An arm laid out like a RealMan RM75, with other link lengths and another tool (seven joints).
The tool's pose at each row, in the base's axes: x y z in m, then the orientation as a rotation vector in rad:
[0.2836, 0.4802, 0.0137, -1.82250, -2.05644, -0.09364]
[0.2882, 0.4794, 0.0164, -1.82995, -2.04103, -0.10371]
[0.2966, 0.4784, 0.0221, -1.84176, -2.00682, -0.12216]
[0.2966, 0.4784, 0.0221, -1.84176, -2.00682, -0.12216]
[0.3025, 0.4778, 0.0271, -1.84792, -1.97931, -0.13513]
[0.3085, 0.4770, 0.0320, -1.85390, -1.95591, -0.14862]
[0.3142, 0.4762, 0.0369, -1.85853, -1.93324, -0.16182]
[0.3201, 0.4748, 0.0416, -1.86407, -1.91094, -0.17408]
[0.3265, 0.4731, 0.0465, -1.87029, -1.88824, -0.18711]
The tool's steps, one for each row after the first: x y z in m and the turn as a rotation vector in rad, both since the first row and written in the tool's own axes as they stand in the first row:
[-0.0002, 0.0038, -0.0038, -0.00316, 0.01063, 0.00985]
[0.0001, 0.0106, -0.0114, -0.00590, 0.03446, 0.02998]
[0.0001, 0.0106, -0.0114, -0.00590, 0.03446, 0.02998]
[0.0007, 0.0152, -0.0177, -0.00561, 0.05421, 0.04488]
[0.0011, 0.0199, -0.0239, -0.00731, 0.07165, 0.05766]
[0.0015, 0.0242, -0.0300, -0.00861, 0.08907, 0.06950]
[0.0012, 0.0288, -0.0362, -0.01016, 0.10535, 0.08182]
[0.0007, 0.0337, -0.0428, -0.01253, 0.12178, 0.09463]

